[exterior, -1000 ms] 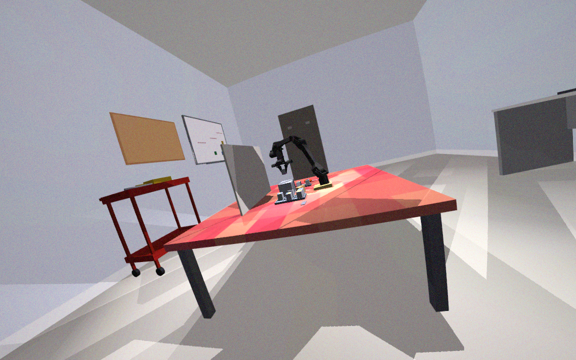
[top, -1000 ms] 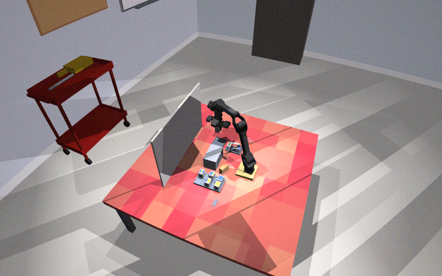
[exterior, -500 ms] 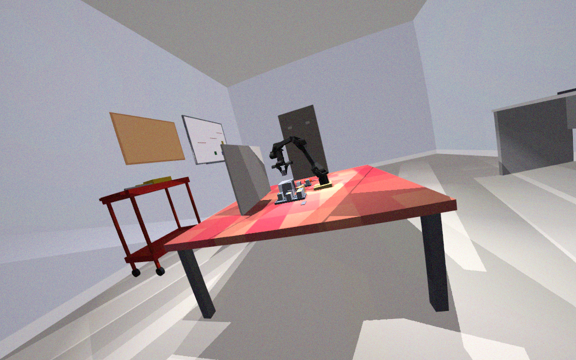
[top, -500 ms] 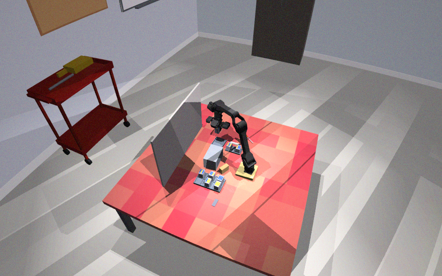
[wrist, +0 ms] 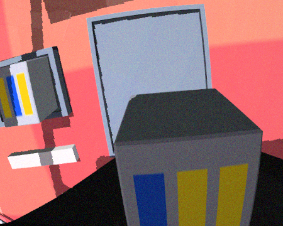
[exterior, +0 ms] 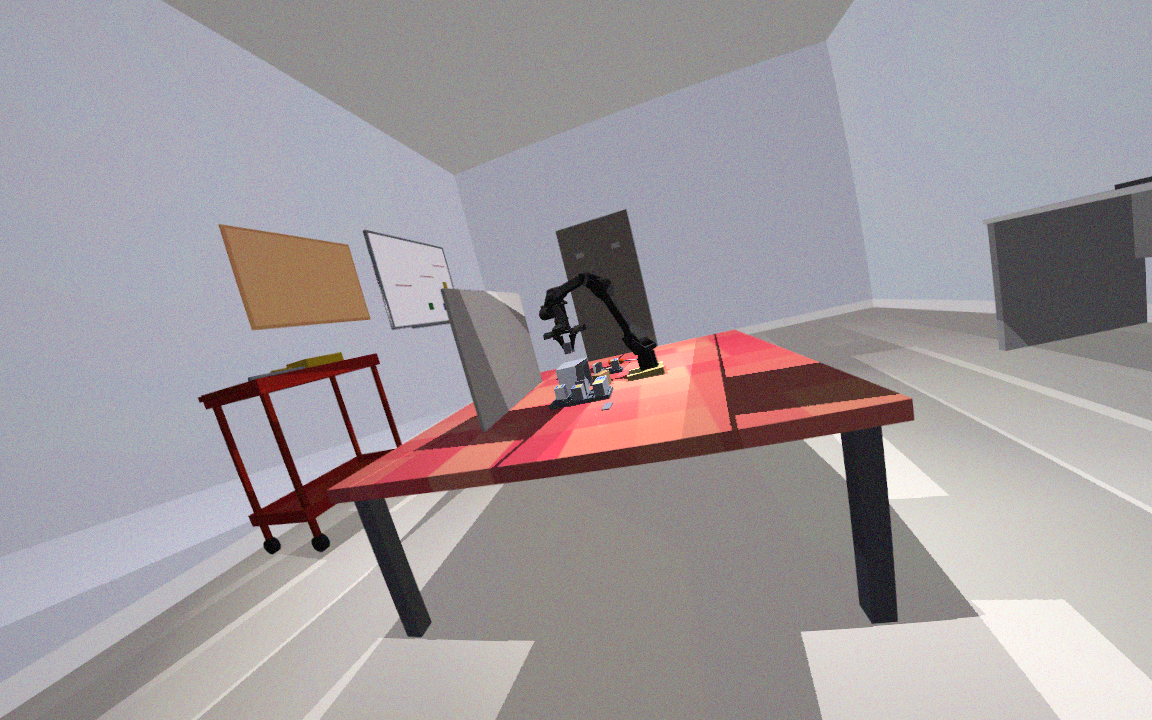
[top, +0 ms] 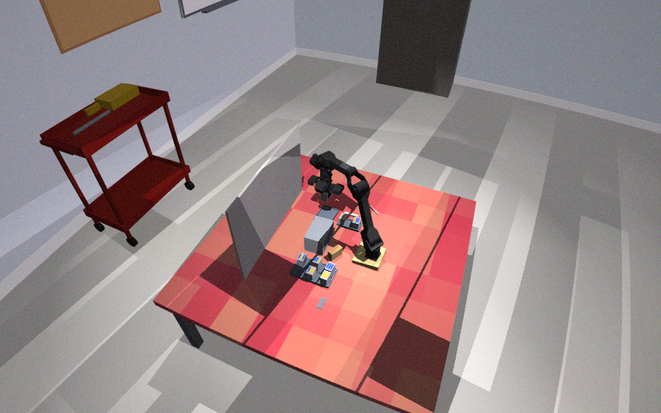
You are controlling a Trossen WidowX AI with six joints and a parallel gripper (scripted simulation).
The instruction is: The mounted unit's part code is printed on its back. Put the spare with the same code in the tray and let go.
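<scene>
My gripper tip is now 130 mm above the light grey tray and 10 mm past it. Round my gripper tip: grey upright panel: 230 mm to the left, 170 mm ahead, 90 mm above; brown block: 230 mm to the left, 190 mm behind, 110 mm below.
</scene>
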